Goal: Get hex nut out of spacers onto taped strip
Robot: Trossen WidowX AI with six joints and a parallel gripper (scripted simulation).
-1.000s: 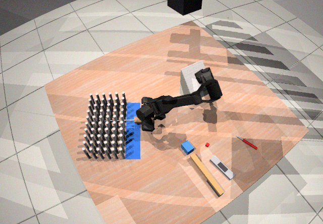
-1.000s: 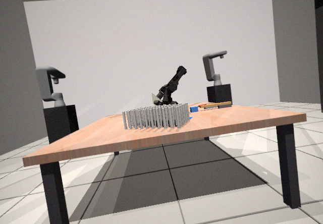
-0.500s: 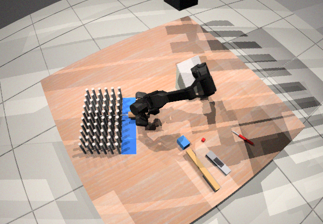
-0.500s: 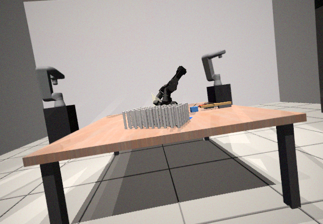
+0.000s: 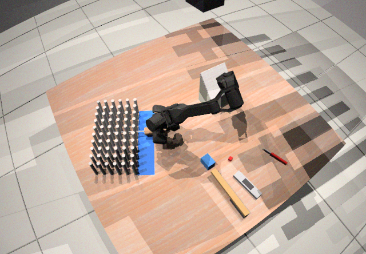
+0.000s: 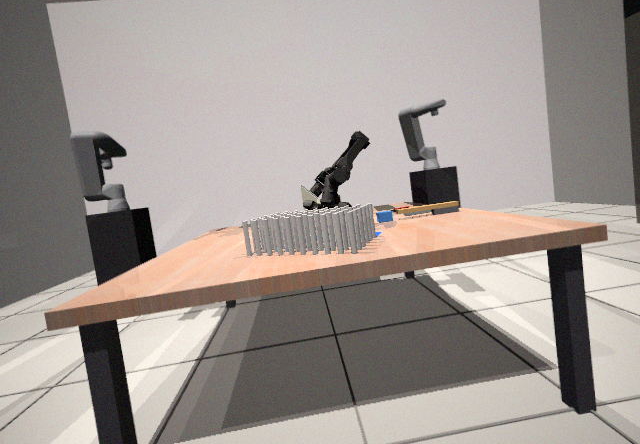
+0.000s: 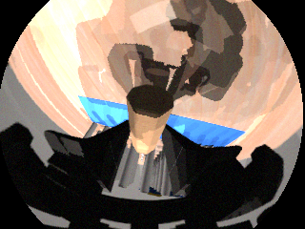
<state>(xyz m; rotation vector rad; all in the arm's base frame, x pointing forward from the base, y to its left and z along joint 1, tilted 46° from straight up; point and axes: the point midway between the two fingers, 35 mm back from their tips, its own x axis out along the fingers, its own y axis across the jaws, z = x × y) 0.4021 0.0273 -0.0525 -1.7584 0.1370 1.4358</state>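
Right now my gripper tip is 5 cm short of the blue taped strip, 3 cm above it and 1 cm to the right of it. From my gripper tip the other things lie so: red cube: 33 cm to the left, 21 cm behind, 2 cm below; then hex nut: 17 cm ahead, 12 cm to the right, 2 cm below; then blue block: 28 cm to the left, 11 cm behind, 1 cm below.
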